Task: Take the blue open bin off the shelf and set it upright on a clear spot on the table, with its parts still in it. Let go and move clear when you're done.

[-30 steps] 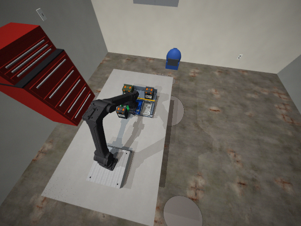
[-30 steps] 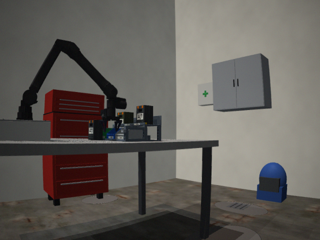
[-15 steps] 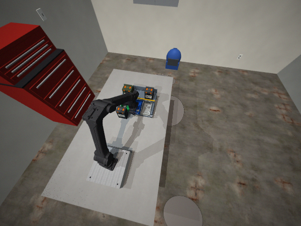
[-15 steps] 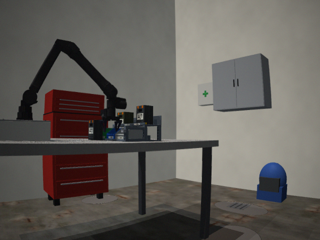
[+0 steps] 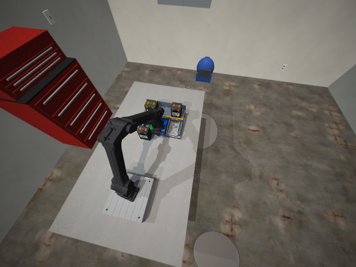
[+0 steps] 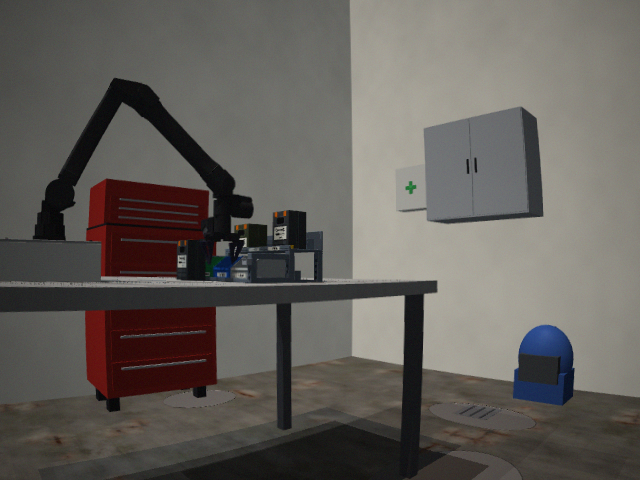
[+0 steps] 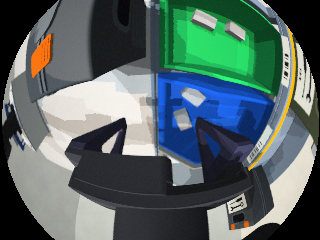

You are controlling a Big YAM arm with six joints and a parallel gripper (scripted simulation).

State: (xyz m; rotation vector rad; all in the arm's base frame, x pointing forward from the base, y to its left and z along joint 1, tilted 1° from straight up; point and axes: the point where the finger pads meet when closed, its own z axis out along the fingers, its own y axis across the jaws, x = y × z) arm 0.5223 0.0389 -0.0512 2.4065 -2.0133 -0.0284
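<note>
Now: hand 80 mm short of the blue open bin, 20 mm above it and 10 mm to the right of it. Also, from my hand: green bin: 120 mm to the left, 60 mm ahead, 20 mm below; yellow bar: 130 mm ahead, 50 mm above, 20 mm to the left; grey bin: 100 mm to the right, 100 mm ahead, 20 mm below.
</note>
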